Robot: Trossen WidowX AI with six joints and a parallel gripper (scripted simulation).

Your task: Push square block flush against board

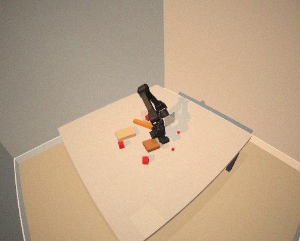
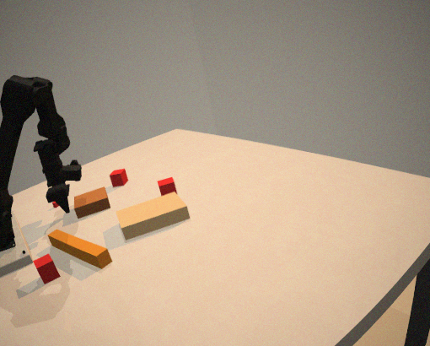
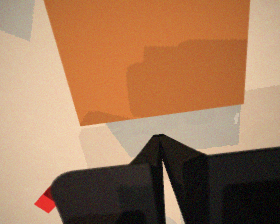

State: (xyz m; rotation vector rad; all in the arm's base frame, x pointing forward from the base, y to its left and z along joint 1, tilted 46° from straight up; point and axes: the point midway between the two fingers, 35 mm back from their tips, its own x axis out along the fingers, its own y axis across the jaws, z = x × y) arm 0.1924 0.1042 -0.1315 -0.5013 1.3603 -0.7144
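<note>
The brown square block is 80 mm ahead of my gripper tip, 10 mm to the right of it and 10 mm above it. From my gripper tip the other things lie so: long orange bar (260 mm to the right, 20 mm behind, 10 mm above); then tan board (250 mm to the right, 180 mm ahead, 10 mm above).
</note>
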